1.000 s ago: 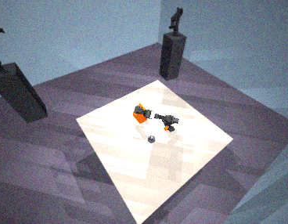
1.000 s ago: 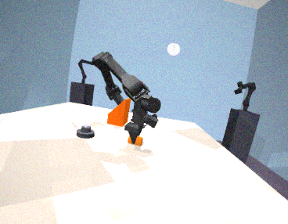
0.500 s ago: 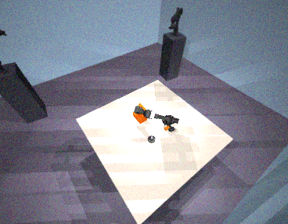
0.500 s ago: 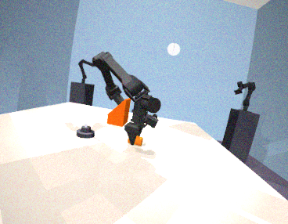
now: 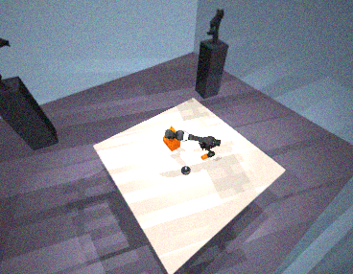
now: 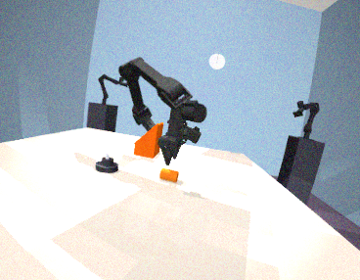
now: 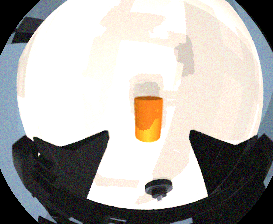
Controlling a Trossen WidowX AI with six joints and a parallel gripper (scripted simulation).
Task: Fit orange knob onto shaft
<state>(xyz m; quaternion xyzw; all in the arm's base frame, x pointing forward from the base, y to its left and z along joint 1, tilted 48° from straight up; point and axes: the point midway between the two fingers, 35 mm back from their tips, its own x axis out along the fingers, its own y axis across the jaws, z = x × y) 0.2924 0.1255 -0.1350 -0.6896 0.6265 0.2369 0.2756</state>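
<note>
My gripper tip is now 10 mm to the right of the orange knob and 50 mm above it. Also, from my gripper tip: dark round pedestal: 40 mm ahead, 230 mm to the right, 40 mm below.
</note>
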